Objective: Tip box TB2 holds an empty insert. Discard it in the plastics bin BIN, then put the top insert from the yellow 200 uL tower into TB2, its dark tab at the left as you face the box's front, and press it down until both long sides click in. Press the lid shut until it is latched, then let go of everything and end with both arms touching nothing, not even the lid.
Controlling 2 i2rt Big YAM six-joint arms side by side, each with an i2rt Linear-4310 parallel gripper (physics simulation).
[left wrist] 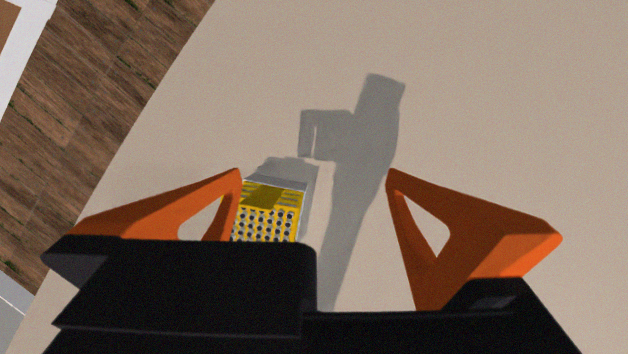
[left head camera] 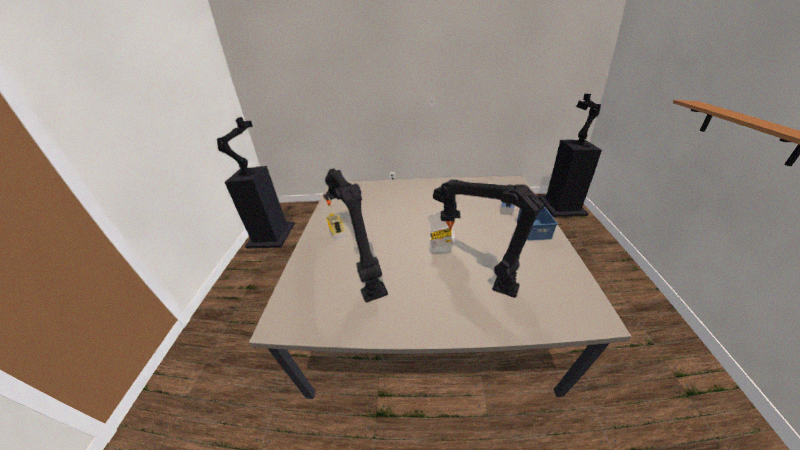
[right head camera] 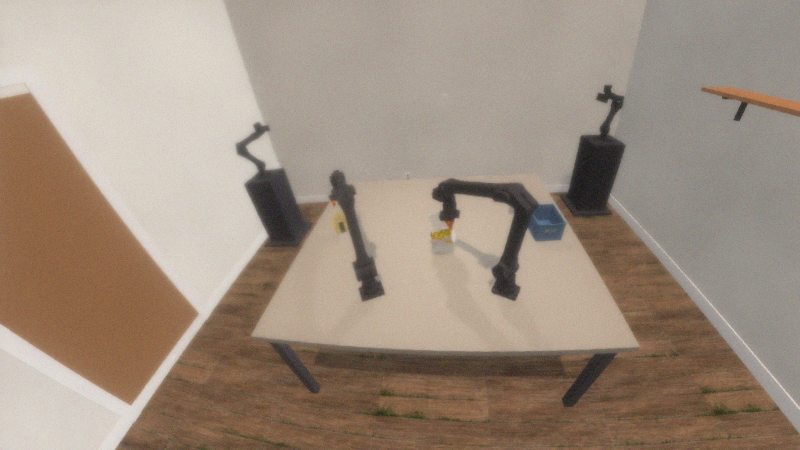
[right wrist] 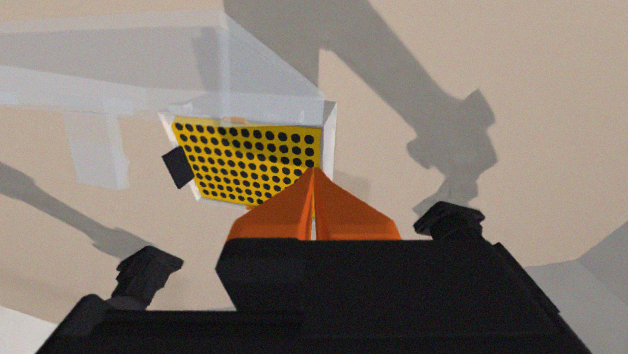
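Pixels of known places: left gripper, between the fingertips: (left wrist: pixel 313 176) (left head camera: pixel 335 202); right gripper, between the fingertips: (left head camera: pixel 450 229) (right head camera: pixel 450 229) (right wrist: pixel 313 176); left arm's base, origin of its link: (left head camera: pixel 374 292) (right head camera: pixel 371 292) (right wrist: pixel 152 262); right arm's base, origin of its link: (left head camera: pixel 505 288) (right head camera: pixel 505 290) (right wrist: pixel 446 219).
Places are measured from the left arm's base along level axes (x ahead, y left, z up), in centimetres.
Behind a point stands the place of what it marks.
Observation:
Box TB2 (left head camera: pixel 441 246) @(x 7.6, y -42.5, z 8.6 cm) (right head camera: pixel 442 247) @(x 7.7, y -42.5, z 7.9 cm) (right wrist: pixel 328 145) @(x 10.1, y -51.0, z 12.9 cm) stands mid-table with its clear lid (right wrist: pixel 125 55) open. A yellow insert (right wrist: pixel 240 160) @(x 12.7, y -44.8, z 12.5 cm) lies in it, its dark tab (right wrist: pixel 178 167) @(x 14.8, y -40.2, z 12.0 cm) at the left in the right wrist view. Small orange parts show at both long sides; whether they are clicked in, I cannot tell. My right gripper (left head camera: pixel 449 225) @(x 10.2, y -49.5, z 15.3 cm) (right head camera: pixel 449 225) @(x 10.2, y -49.5, z 15.3 cm) (right wrist: pixel 313 176) @(x 10.2, y -49.5, z 15.3 cm) is shut and empty, its tips over the insert's right end; contact is unclear. My left gripper (left head camera: pixel 328 202) @(x 67.7, y 1.8, z 17.0 cm) (left wrist: pixel 313 176) @(x 67.7, y 1.8, z 17.0 cm) is open, high near the yellow tower (left head camera: pixel 335 225) @(x 51.4, y 6.3, z 10.8 cm) (right head camera: pixel 340 224) @(x 51.2, y 5.8, z 11.4 cm) (left wrist: pixel 267 220) @(x 61.3, y 4.9, z 11.4 cm). The blue bin BIN (left head camera: pixel 541 231) @(x -8.0, y -102.7, z 6.8 cm) (right head camera: pixel 547 228) @(x -7.3, y -101.5, z 9.1 cm) stands at the right.
A small blue-and-white object (left head camera: pixel 506 208) @(x 23.2, y -102.9, z 5.2 cm) stands at the back right, beside the bin and behind my right arm. The table's left edge runs close to the tower. Two black pedestals (left head camera: pixel 259 207) (left head camera: pixel 573 173) with small arms stand beyond the table.

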